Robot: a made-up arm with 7 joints.
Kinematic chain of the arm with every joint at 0, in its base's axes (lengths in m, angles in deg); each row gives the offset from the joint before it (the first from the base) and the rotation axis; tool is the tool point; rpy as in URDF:
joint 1: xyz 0 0 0.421 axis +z
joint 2: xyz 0 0 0 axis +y
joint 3: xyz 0 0 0.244 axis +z
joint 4: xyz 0.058 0 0 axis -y
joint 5: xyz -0.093 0 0.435 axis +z
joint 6: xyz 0 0 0 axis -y
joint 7: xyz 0.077 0 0 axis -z
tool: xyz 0 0 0 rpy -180 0 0
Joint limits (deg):
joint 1: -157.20..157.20
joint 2: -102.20..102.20
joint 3: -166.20..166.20
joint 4: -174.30..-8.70
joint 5: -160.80..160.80
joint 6: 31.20..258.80
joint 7: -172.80..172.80
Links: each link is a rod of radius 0.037 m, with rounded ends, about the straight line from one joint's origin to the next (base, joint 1, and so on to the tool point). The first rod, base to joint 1, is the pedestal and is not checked.
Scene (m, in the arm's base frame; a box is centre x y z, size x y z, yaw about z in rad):
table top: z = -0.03
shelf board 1: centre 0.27 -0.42 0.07 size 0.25 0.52 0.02 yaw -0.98
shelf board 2: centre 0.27 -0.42 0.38 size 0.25 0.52 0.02 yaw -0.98
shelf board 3: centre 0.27 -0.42 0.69 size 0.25 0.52 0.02 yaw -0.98
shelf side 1: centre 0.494 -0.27 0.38 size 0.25 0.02 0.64 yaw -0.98
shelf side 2: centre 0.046 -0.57 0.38 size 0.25 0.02 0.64 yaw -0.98
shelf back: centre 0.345 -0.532 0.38 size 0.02 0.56 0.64 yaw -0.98
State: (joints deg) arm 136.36 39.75 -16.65 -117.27 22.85 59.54 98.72
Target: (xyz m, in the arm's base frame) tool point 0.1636 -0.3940 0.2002
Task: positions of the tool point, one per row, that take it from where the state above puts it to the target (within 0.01 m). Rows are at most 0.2 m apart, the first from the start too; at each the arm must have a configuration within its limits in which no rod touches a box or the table.
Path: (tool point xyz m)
1: -0.0318 0.3731 0.0887
2: 0.1198 0.2733 0.0627
3: 0.2072 0.1274 0.0647
4: 0.2195 -0.0287 0.0918
5: 0.1631 -0.1598 0.1391
6: 0.0595 -0.2388 0.2002
7: 0.1173 -0.3162 0.1981
8: 0.1636 -0.3940 0.2002

